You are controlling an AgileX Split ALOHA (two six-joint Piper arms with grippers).
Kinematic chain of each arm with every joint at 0, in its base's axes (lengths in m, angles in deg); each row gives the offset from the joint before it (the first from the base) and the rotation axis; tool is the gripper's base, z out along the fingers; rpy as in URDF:
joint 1: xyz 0 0 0.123 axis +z
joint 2: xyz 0 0 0 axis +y
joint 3: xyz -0.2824 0 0.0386 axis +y
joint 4: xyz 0.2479 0 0.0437 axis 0.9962 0 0.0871
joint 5: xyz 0 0 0 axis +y
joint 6: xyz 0.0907 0 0.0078 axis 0.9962 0 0.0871
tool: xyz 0 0 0 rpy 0 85 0
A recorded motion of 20 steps. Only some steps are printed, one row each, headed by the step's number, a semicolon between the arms.
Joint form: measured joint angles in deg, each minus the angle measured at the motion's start. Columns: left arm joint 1, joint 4, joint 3, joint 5, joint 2, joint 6; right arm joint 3, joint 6, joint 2, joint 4, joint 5, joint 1.
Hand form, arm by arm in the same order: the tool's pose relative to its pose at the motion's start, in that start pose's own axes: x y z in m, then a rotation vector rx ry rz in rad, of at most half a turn. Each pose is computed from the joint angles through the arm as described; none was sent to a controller.
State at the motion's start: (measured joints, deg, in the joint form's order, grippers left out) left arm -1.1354 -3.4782 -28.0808 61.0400 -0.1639 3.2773; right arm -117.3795 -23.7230 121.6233 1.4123 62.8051 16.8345
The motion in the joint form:
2: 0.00 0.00 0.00 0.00 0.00 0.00; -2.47 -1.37 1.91 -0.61 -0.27 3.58
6: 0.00 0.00 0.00 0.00 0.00 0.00; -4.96 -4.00 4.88 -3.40 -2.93 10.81
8: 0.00 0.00 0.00 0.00 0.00 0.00; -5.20 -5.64 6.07 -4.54 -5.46 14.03
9: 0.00 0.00 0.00 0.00 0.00 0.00; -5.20 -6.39 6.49 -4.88 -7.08 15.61
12: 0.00 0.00 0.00 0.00 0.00 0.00; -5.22 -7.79 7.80 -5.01 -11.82 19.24
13: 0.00 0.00 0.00 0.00 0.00 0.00; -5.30 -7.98 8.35 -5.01 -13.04 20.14
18: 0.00 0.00 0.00 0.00 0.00 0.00; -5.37 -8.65 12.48 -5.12 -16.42 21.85
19: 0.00 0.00 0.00 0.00 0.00 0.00; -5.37 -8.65 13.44 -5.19 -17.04 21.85
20: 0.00 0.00 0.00 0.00 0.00 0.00; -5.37 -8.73 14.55 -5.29 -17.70 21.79
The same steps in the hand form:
2: 0.0000 0.0000 0.0000 0.0000 0.0000 0.0000; -0.0159 0.0249 0.0067 -0.0130 -0.0205 -0.0839
6: 0.0000 0.0000 0.0000 0.0000 0.0000 0.0000; -0.0400 0.0786 0.0204 -0.0137 -0.0659 -0.2625
8: 0.0000 0.0000 0.0000 0.0000 0.0000 0.0000; -0.0485 0.1046 0.0276 -0.0122 -0.0994 -0.3495
9: 0.0000 0.0000 0.0000 0.0000 0.0000 0.0000; -0.0528 0.1179 0.0298 -0.0123 -0.1246 -0.3891
12: 0.0000 0.0000 0.0000 0.0000 0.0000 0.0000; -0.0624 0.1504 0.0366 -0.0196 -0.1984 -0.4670
13: 0.0000 0.0000 0.0000 0.0000 0.0000 0.0000; -0.0644 0.1590 0.0398 -0.0230 -0.2154 -0.4831
18: 0.0000 0.0000 0.0000 0.0000 0.0000 0.0000; -0.0620 0.1802 0.0733 -0.0408 -0.2129 -0.5252
19: 0.0000 0.0000 0.0000 0.0000 0.0000 0.0000; -0.0605 0.1816 0.0817 -0.0423 -0.2073 -0.5273
20: 0.0000 0.0000 0.0000 0.0000 0.0000 0.0000; -0.0584 0.1826 0.0915 -0.0434 -0.1994 -0.5304

